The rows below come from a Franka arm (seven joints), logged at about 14 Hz.
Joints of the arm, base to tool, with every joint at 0 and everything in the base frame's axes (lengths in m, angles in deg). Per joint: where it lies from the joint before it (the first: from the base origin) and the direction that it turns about. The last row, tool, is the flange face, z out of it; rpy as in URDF.
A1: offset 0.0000 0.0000 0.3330 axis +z
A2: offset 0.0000 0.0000 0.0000 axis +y
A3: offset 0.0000 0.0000 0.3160 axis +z
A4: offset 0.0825 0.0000 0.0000 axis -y
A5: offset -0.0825 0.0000 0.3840 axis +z
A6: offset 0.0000 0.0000 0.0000 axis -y
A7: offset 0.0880 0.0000 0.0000 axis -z
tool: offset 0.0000 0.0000 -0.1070 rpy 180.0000 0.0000 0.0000
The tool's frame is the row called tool.
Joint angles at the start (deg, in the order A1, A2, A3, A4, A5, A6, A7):
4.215 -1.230 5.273 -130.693 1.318 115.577 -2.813
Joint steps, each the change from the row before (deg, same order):
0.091 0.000 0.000 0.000 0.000 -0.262 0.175
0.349 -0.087 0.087 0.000 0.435 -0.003 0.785
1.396 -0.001 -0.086 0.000 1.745 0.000 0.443
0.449 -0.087 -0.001 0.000 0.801 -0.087 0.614
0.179 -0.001 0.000 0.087 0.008 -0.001 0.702
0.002 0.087 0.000 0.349 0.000 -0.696 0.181
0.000 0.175 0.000 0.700 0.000 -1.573 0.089
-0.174 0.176 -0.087 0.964 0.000 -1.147 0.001
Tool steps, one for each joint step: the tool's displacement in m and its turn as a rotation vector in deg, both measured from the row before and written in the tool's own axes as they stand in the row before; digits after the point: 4 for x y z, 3 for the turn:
-0.0005 -0.0008 0.0004 -0.010 -0.264 0.087
-0.0001 -0.0041 -0.0006 0.275 0.086 0.549
0.0001 -0.0129 0.0003 1.261 -0.007 -0.081
-0.0004 -0.0046 -0.0004 0.610 -0.011 0.519
0.0002 -0.0016 -0.0006 -0.034 0.076 0.526
0.0001 -0.0002 -0.0011 0.016 -0.435 0.159
-0.0002 -0.0004 -0.0019 0.029 -1.050 0.048
0.0014 0.0017 -0.0049 0.109 -0.347 0.192

